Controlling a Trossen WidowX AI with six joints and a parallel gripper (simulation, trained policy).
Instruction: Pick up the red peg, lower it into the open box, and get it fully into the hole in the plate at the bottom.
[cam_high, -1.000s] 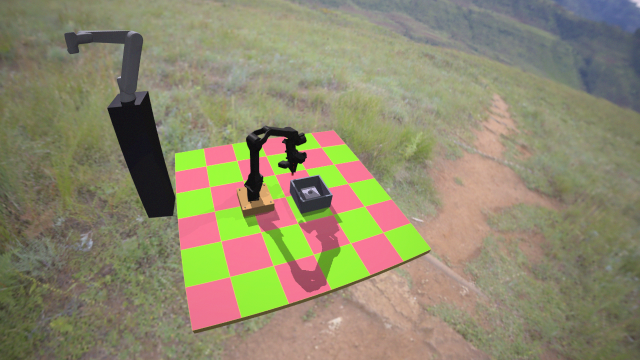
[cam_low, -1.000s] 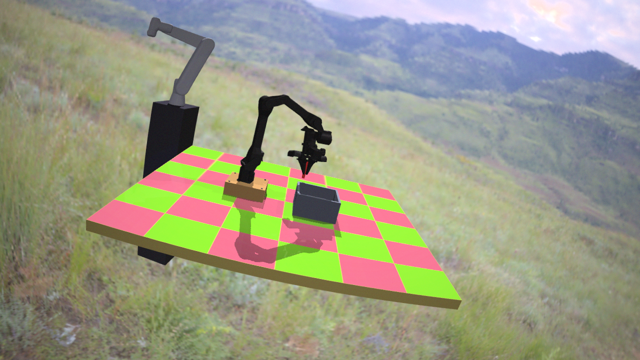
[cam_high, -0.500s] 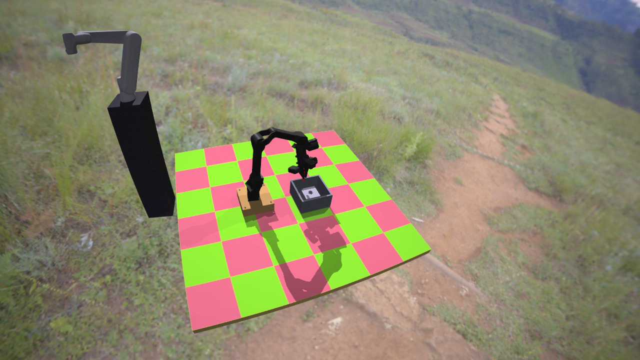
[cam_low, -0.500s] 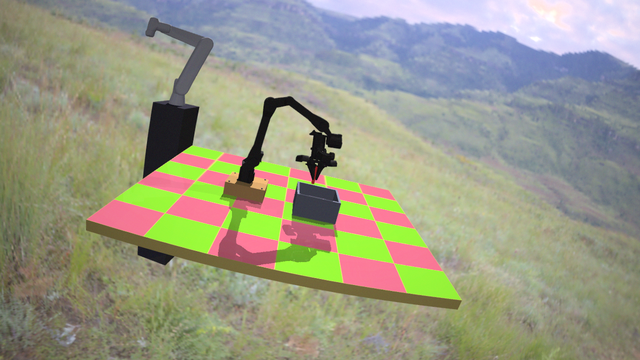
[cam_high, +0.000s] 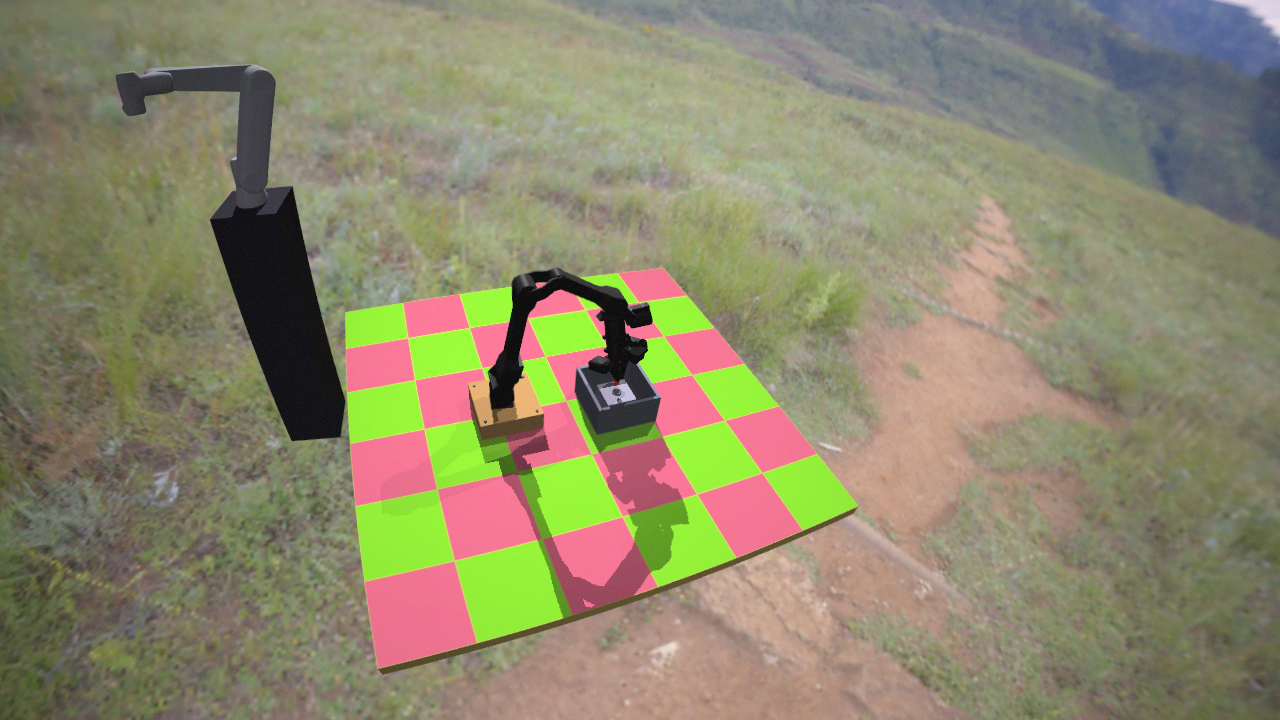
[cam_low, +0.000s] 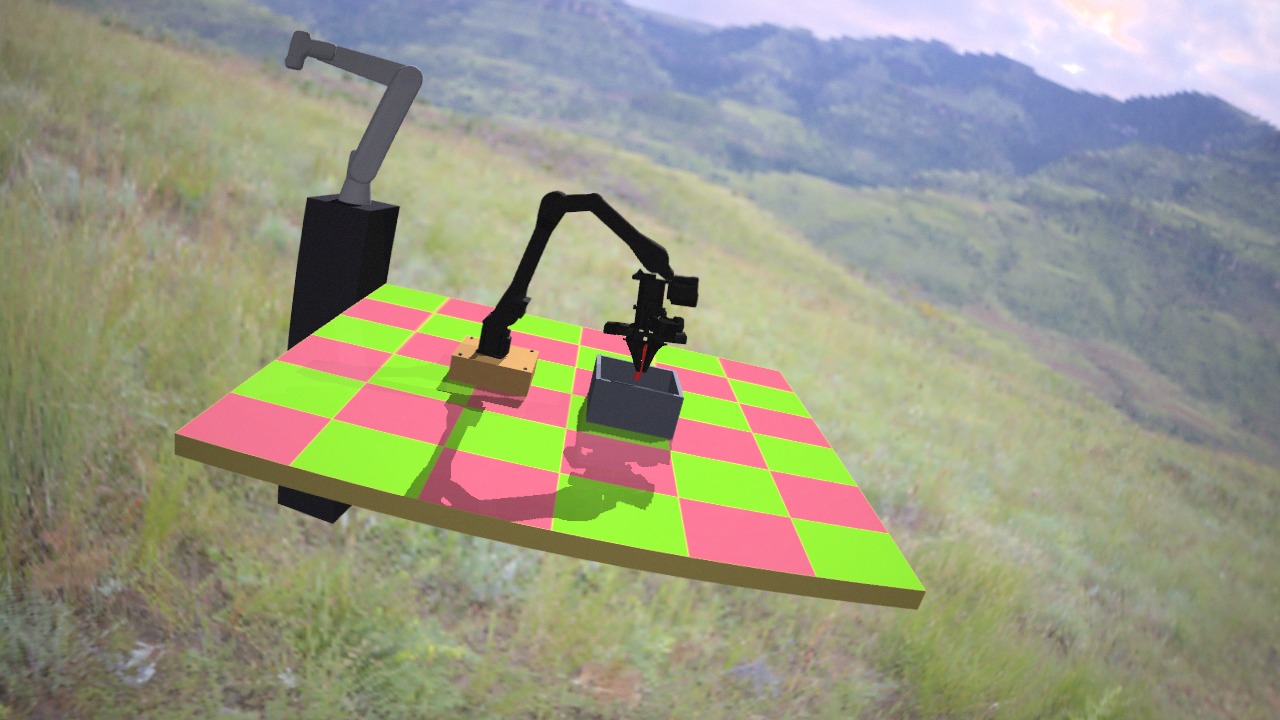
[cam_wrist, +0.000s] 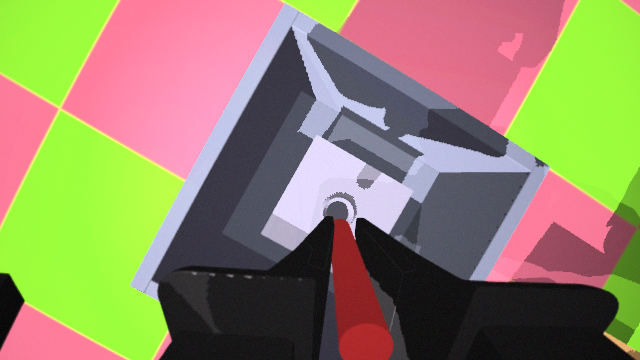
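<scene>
Now: gripper tip 20 mm below the red peg, 10 mm to the right of it and 10 mm past it. From my gripper tip the other things lie so: pale plate 60 mm below; then grey box 80 mm below.
</scene>
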